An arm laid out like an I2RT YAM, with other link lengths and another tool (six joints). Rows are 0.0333 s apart.
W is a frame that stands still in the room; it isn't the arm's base.
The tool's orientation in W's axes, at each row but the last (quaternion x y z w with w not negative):
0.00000, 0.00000, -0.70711, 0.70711
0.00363, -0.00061, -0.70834, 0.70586
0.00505, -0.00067, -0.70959, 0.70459
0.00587, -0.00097, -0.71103, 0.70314
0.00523, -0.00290, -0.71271, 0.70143
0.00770, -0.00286, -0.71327, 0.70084
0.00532, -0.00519, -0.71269, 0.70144
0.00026, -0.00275, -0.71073, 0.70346
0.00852, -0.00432, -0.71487, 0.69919
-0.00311, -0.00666, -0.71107, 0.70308
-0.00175, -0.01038, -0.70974, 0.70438
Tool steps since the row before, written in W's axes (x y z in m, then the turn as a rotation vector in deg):
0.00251, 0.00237, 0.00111, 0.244, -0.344, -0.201
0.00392, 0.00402, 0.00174, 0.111, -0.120, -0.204
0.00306, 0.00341, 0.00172, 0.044, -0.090, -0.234
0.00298, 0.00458, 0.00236, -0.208, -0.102, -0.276
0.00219, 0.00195, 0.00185, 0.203, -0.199, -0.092
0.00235, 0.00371, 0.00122, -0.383, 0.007, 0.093
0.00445, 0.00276, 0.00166, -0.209, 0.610, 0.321
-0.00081, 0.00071, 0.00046, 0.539, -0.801, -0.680
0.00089, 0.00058, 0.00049, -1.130, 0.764, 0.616
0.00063, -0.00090, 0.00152, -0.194, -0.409, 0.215
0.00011, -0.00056, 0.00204, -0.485, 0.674, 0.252
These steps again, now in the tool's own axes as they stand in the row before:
-0.00237, 0.00251, 0.00111, 0.344, 0.244, -0.201
-0.00404, 0.00392, 0.00170, 0.120, 0.110, -0.204
-0.00344, 0.00305, 0.00167, 0.091, 0.043, -0.234
-0.00463, 0.00295, 0.00230, 0.106, -0.209, -0.273
-0.00199, 0.00218, 0.00182, 0.196, 0.205, -0.094
-0.00376, 0.00230, 0.00116, -0.001, -0.382, 0.099
-0.00283, 0.00443, 0.00159, -0.607, -0.214, 0.324
-0.00070, -0.00082, 0.00047, 0.793, 0.544, -0.685
-0.00060, 0.00089, 0.00047, -0.743, -1.135, 0.632
0.00091, 0.00065, 0.00150, 0.414, -0.188, 0.210
0.00059, 0.00014, 0.00203, -0.666, -0.487, 0.269

